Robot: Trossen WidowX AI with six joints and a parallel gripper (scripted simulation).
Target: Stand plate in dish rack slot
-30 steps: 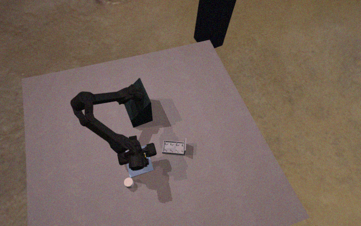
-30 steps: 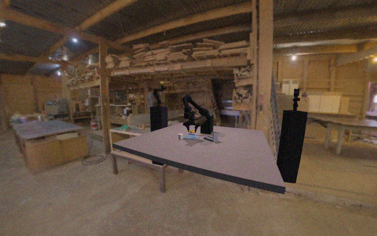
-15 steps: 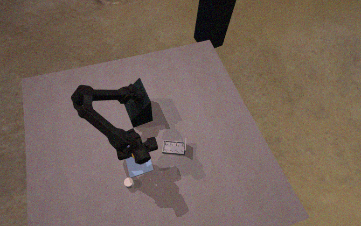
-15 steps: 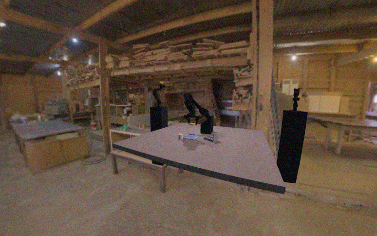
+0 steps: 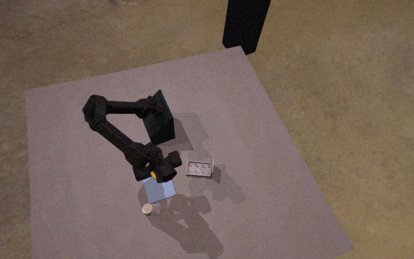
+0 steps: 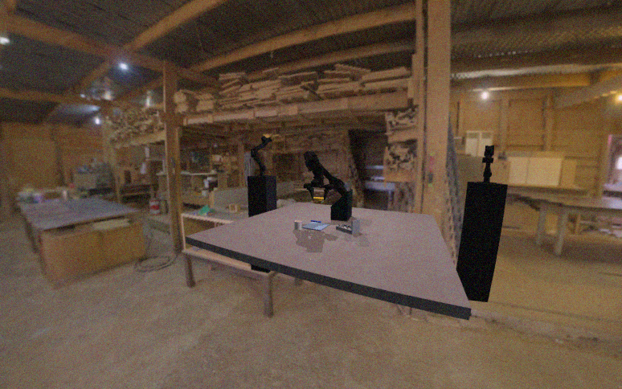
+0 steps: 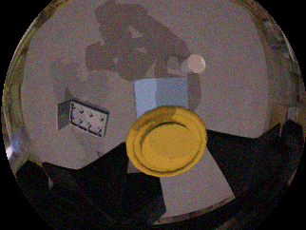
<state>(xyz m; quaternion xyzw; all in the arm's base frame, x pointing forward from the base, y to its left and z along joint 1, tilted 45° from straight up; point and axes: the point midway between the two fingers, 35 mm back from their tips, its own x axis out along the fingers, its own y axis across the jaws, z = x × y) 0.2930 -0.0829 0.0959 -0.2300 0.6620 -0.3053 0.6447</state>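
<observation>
Now: the grey dish rack 1 cm ahead of my gripper tip, 19 cm to the left of it and 16 cm below it. Also, from my gripper tip: white cup: 8 cm ahead, 11 cm to the right, 15 cm below; then light blue mat: 1 cm behind, 2 cm to the right, 18 cm below; then yellow plate: 1 cm above.
</observation>
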